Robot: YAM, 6 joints.
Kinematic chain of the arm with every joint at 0, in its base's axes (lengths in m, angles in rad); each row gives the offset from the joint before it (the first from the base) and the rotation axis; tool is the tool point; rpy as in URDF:
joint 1: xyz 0 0 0.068 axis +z
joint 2: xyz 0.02 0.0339 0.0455 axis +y
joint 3: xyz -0.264 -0.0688 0 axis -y
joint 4: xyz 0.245 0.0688 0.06 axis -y
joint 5: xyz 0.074 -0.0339 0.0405 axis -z
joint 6: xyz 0.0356 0 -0.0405 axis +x
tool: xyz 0 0 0 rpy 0 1.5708 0
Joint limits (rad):
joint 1: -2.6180..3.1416
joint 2: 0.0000..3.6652
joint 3: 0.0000..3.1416
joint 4: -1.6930..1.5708
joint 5: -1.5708..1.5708
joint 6: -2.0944..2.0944
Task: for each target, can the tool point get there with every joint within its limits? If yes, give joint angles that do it. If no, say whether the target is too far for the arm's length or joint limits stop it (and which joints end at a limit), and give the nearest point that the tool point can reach.
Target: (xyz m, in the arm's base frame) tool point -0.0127 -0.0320 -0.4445
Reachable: no: joint limits stop it (at a limit: joint 2) | nearest point -0.0318 -0.0800 -0.3418 | short by 0.115 m
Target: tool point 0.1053 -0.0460 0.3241
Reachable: yes | joints -0.2895 0.4790 0.2964 0.9543 0.4042 0.4946
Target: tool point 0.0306 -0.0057 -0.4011
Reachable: no: joint limits stop it (at a limit: joint 2) | nearest point 0.0686 -0.0128 -0.3331 | short by 0.078 m
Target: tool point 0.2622 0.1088 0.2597
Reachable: yes | joints 0.3948 1.2548 0.6898 0.3424 0.0133 -0.7760
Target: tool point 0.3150 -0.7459 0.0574
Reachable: no: too far | nearest point 0.2506 -0.5935 0.0692 | short by 0.166 m
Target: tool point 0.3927 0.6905 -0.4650
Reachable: no: too far | nearest point 0.2614 0.4596 -0.2476 | short by 0.343 m
